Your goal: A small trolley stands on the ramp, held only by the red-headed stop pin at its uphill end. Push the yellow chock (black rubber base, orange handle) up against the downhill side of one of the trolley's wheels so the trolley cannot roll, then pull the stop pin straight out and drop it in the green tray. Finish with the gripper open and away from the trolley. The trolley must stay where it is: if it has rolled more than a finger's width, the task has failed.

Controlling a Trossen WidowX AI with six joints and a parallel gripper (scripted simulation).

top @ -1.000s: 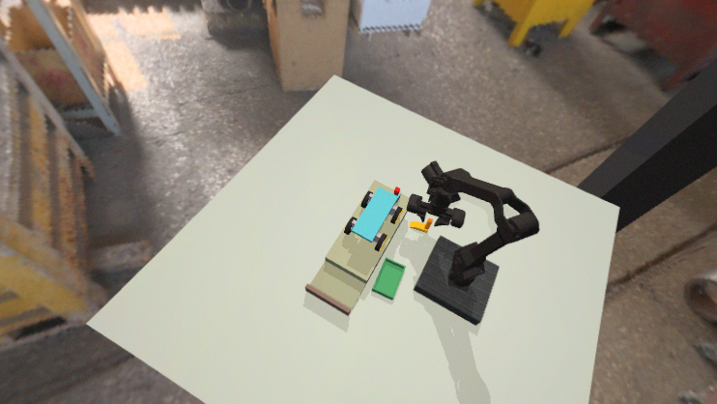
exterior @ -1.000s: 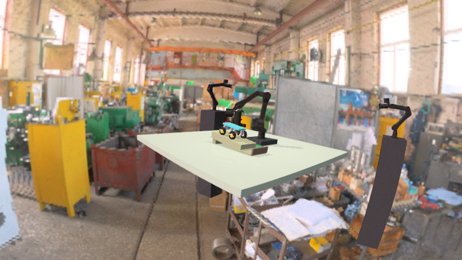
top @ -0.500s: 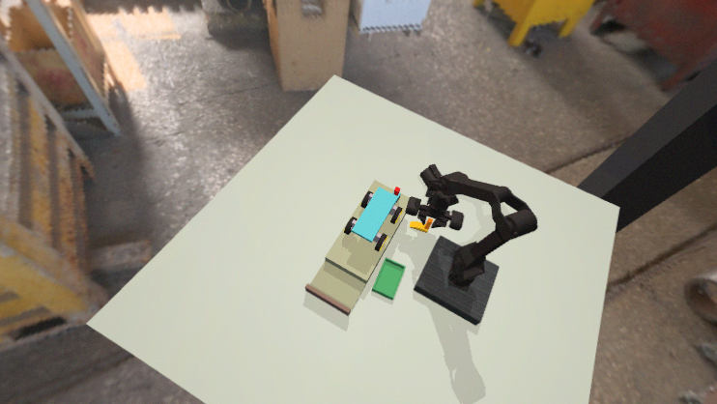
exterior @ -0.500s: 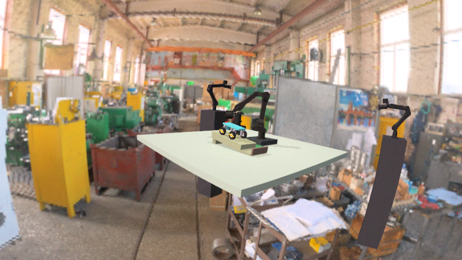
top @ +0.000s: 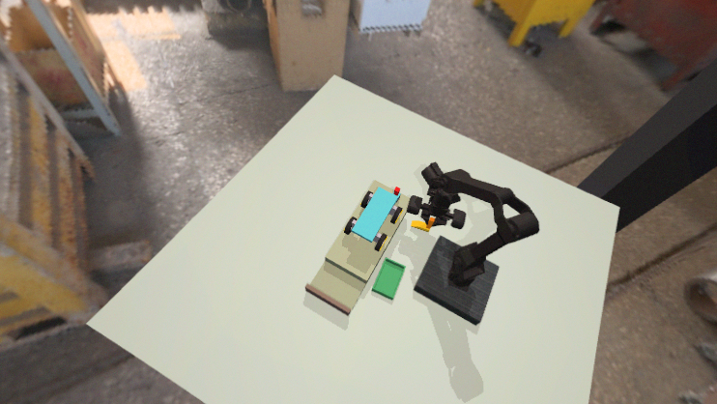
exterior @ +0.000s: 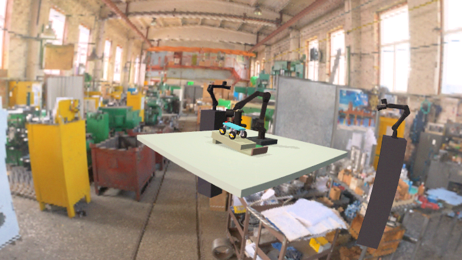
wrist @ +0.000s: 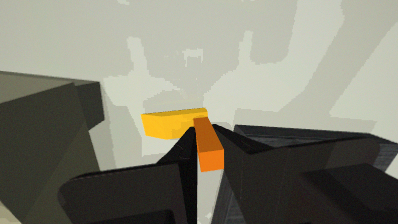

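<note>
Right now the trolley is 19 cm ahead of my gripper tip, 10 cm to the left of it and 8 cm above it. From my gripper tip the other things lie so: ramp (19 cm ahead, 10 cm to the left, 1 cm above); stop pin (14 cm ahead, 1 cm to the right, 9 cm above); yellow chock (2 cm ahead, 1 cm below).
</note>
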